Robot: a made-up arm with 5 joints.
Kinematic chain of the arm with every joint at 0, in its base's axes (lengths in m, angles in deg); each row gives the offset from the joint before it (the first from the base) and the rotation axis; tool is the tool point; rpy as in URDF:
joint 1: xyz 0 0 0.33 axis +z
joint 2: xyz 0 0 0 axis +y
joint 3: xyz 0.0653 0 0.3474 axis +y
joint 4: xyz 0.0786 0 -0.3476 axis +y
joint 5: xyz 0.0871 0 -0.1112 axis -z
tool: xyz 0 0 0 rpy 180 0 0
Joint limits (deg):
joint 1: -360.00..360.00
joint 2: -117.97..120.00
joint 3: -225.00..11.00
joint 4: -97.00..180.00
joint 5: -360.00..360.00
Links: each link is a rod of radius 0.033 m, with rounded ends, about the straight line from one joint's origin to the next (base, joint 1, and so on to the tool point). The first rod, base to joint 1, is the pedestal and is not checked.
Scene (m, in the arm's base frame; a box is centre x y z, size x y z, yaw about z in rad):
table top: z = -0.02
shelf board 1: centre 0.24 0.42 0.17 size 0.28 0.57 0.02 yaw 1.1
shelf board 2: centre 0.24 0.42 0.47 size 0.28 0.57 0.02 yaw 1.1
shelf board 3: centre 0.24 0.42 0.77 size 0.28 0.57 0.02 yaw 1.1
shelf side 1: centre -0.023 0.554 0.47 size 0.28 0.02 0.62 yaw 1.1
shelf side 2: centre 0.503 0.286 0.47 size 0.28 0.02 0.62 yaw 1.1
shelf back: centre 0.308 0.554 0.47 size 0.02 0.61 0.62 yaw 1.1
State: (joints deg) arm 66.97 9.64 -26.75 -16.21 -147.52
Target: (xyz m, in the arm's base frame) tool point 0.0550 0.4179 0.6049
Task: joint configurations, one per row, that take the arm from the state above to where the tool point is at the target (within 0.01 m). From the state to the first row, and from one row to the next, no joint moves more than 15 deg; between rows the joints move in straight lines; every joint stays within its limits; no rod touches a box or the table.
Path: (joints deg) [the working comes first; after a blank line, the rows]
Joints at the target: 82.50 -16.24 -38.24 -23.06 -147.52
Straight joint move there: touches shelf board 2.

1: 68.14 1.06 -15.30 -19.45 -147.52
2: 69.31 -7.53 -3.86 -22.69 -147.52
3: 70.47 -16.11 7.59 -25.93 -147.52
4: 84.24 -31.03 -3.38 -28.71 -147.52
5: 98.01 -45.94 -14.34 -31.48 -147.52
6: 90.26 -31.09 -26.29 -27.27 -147.52
7: 82.50 -16.24 -38.24 -23.06 -147.52

